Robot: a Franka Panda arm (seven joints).
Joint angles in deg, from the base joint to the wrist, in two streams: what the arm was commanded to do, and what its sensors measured. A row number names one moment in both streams.
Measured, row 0: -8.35 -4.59 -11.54 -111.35 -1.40 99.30 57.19
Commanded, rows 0 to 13: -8.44 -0.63 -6.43 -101.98 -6.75 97.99 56.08; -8.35 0.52 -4.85 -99.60 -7.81 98.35 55.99; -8.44 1.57 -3.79 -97.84 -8.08 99.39 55.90; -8.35 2.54 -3.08 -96.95 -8.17 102.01 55.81; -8.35 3.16 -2.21 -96.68 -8.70 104.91 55.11; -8.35 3.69 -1.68 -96.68 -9.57 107.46 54.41; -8.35 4.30 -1.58 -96.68 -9.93 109.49 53.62; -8.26 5.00 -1.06 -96.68 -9.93 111.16 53.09; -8.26 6.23 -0.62 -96.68 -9.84 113.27 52.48; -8.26 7.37 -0.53 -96.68 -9.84 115.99 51.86; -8.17 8.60 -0.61 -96.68 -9.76 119.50 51.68; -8.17 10.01 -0.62 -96.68 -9.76 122.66 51.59; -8.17 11.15 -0.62 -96.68 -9.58 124.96 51.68; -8.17 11.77 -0.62 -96.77 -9.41 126.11 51.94
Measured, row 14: -7.74 8.59 -1.19 -98.15 -8.91 121.60 52.58
